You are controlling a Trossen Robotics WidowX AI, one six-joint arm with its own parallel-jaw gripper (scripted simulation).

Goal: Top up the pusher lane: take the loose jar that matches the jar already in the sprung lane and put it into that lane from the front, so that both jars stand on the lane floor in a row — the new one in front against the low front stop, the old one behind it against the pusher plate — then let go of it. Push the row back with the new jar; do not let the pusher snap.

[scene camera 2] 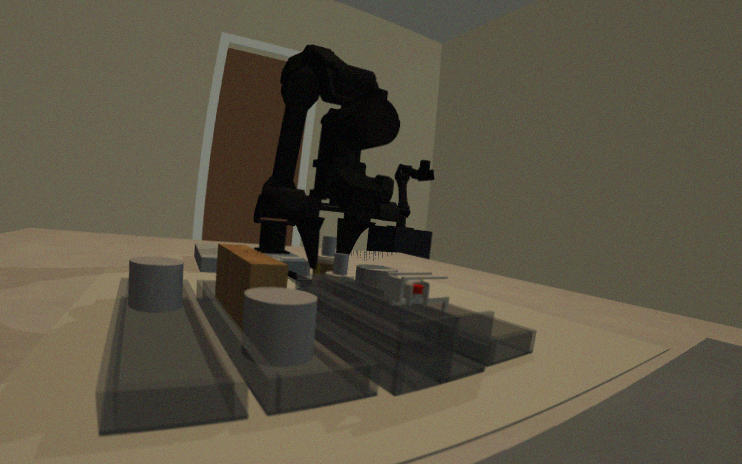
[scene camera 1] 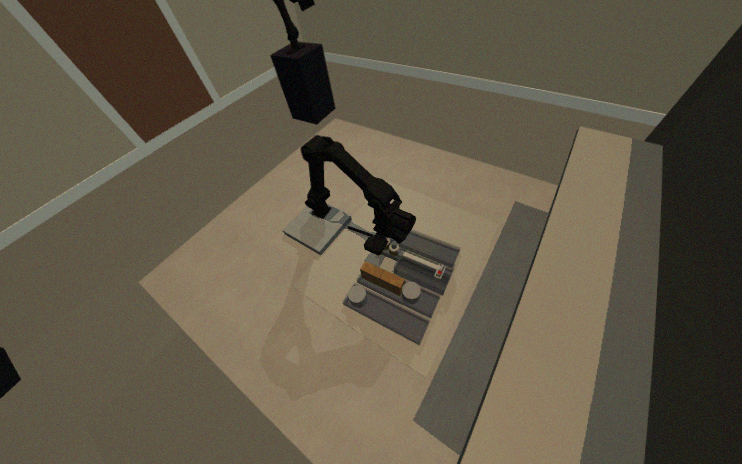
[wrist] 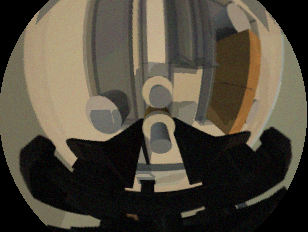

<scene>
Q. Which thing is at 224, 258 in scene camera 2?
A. An orange box.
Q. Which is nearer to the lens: the small jar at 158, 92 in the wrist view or the orange box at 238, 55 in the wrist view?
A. The small jar.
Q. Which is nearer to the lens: the orange box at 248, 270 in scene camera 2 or the grey round jar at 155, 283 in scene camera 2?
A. The orange box.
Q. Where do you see an orange box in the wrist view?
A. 230, 105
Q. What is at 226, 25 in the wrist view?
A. A grey round jar.
</scene>
